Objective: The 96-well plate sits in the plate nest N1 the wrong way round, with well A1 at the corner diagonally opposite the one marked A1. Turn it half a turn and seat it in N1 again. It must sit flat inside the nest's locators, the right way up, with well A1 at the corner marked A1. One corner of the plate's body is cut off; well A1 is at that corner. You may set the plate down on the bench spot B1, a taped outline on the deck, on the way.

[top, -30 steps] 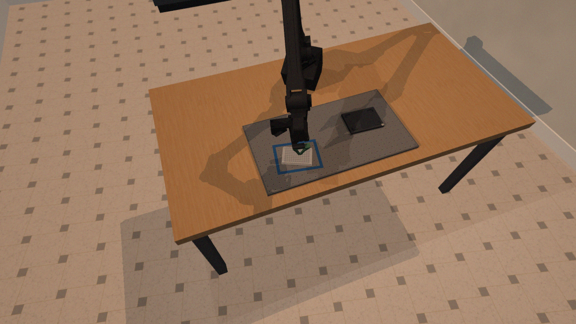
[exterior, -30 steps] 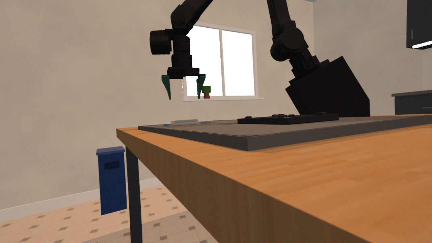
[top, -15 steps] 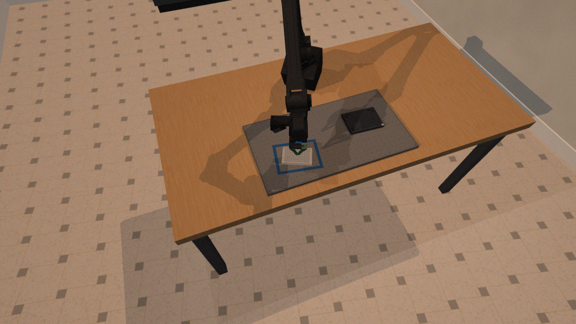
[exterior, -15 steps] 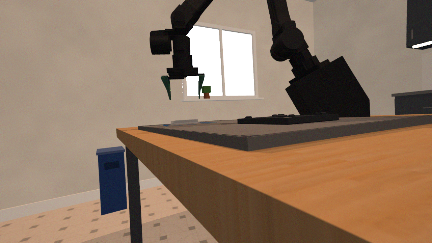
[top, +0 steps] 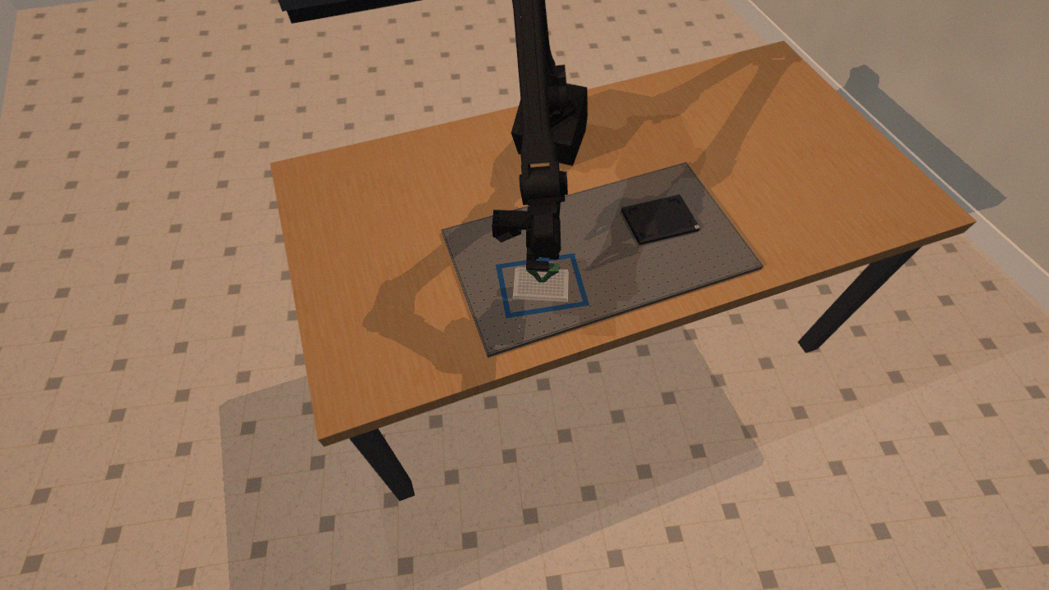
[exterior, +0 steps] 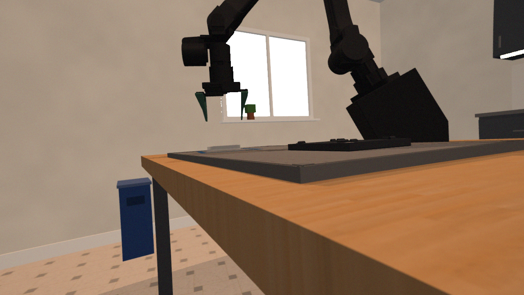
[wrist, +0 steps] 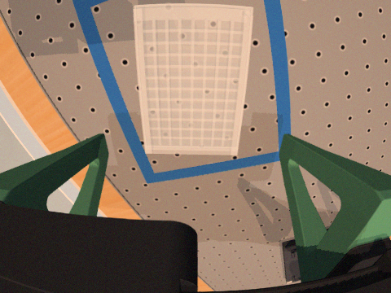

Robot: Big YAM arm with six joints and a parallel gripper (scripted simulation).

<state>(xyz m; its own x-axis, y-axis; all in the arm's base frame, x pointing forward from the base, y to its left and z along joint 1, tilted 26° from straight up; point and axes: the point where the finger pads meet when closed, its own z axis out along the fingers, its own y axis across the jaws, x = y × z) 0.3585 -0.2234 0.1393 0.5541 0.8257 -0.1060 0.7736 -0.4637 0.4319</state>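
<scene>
The 96-well plate lies 90 mm below my hand. The rest, counted from my hand: black plate nest N1: 360 mm to the left, 90 mm below; then A1 label: 70 mm ahead, 420 mm to the left, 80 mm below.
</scene>
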